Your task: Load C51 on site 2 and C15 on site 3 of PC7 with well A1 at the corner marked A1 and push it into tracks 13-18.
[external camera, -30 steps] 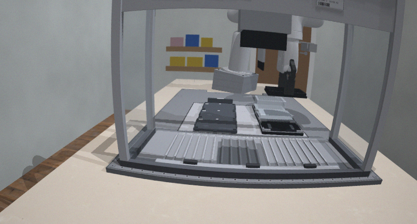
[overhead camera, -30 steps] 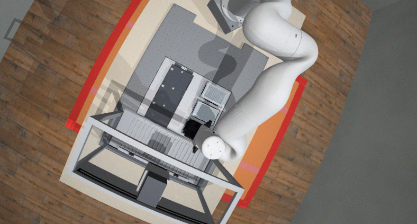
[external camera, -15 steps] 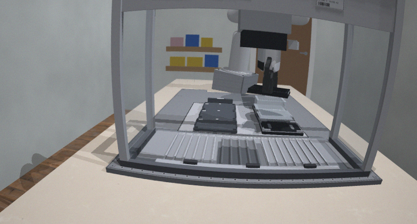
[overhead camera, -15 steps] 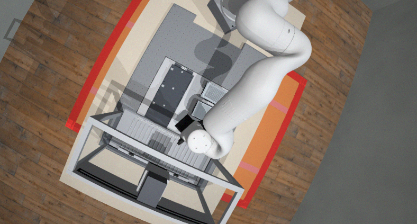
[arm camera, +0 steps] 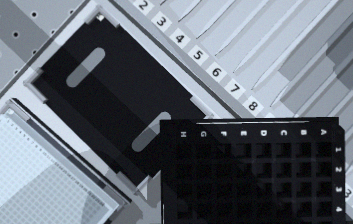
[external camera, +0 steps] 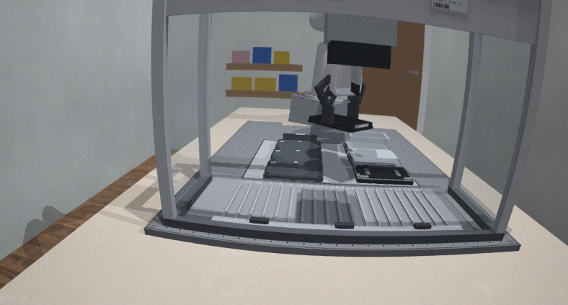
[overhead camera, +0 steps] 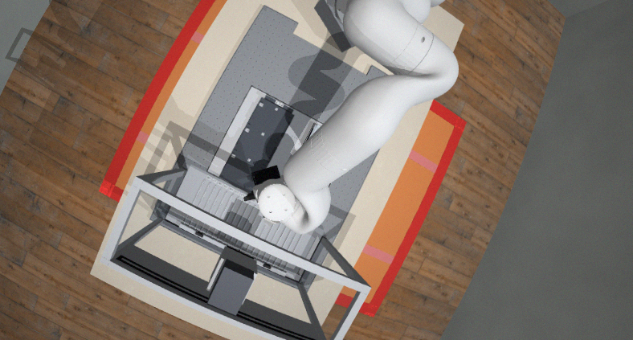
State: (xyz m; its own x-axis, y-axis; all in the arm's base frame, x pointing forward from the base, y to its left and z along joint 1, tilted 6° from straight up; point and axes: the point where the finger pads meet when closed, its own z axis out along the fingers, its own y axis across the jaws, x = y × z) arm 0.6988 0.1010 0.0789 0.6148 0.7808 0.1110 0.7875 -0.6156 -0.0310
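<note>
Now: hand 9 cm past the plate carrier PC7, 11 cm to the left of it and 13 cm above it. From my hand the other things lie so: plate C16: 13 cm behind, 10 cm to the left, 12 cm below; then nest S3: 2 cm behind, 12 cm to the left, 14 cm below; then black plate C15: 1 cm below.
</note>
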